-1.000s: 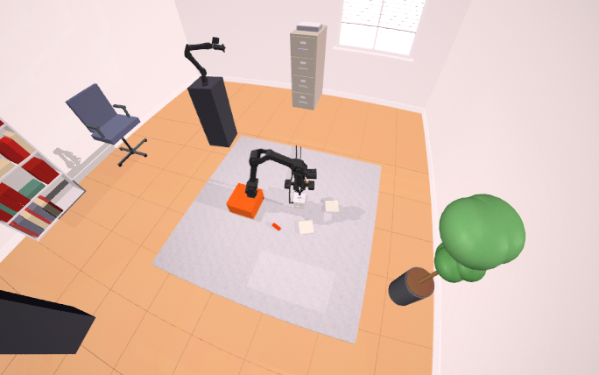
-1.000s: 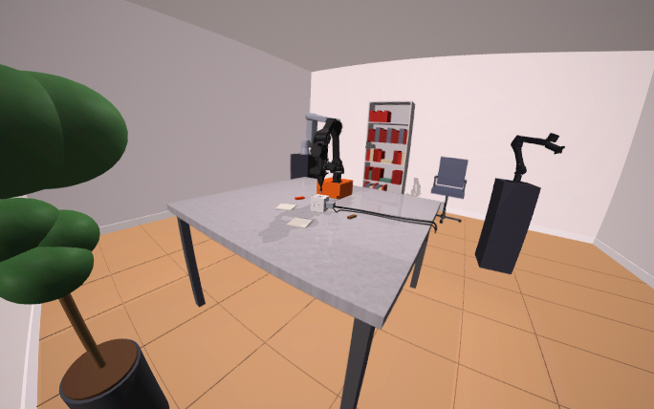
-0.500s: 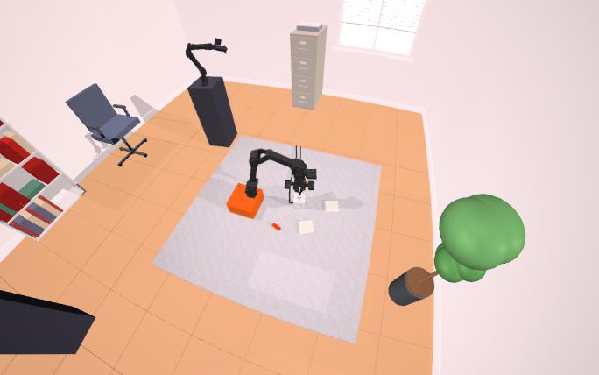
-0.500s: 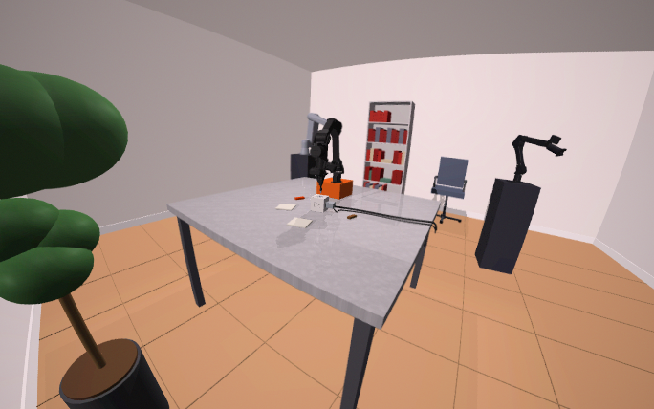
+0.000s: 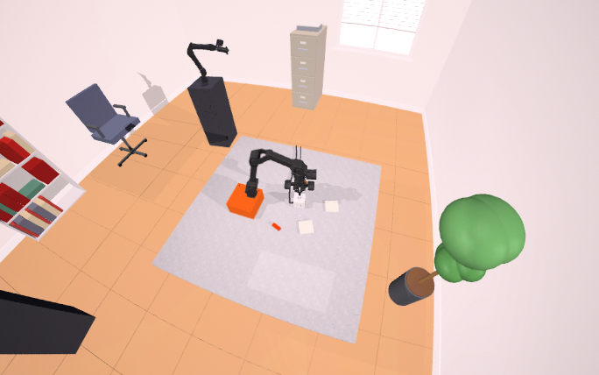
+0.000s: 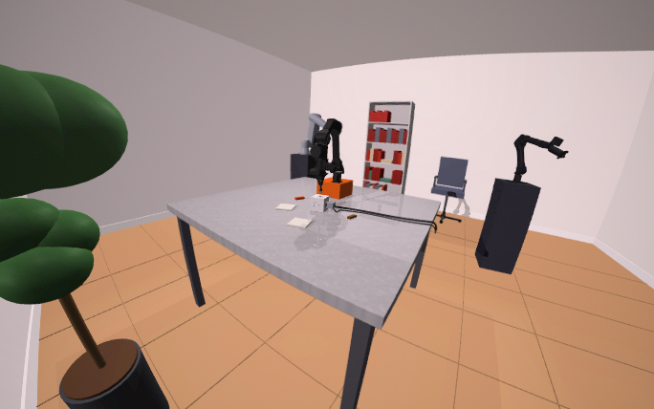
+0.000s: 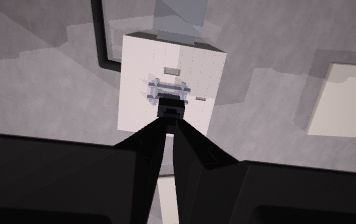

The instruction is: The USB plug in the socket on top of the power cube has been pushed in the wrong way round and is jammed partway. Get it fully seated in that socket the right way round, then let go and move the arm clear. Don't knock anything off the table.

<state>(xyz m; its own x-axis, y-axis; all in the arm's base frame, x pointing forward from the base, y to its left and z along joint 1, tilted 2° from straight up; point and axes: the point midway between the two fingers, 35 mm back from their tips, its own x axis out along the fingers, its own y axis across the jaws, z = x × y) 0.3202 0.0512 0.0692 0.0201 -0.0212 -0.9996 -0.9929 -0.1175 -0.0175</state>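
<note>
Right now my gripper tip is 2 cm above the black usb plug. The rest, counted from my gripper tip: red block: 12 cm behind, 21 cm to the right, 13 cm below; then usb socket: 6 cm below; then brown block: 2 cm ahead, 20 cm to the left, 13 cm below.
</note>
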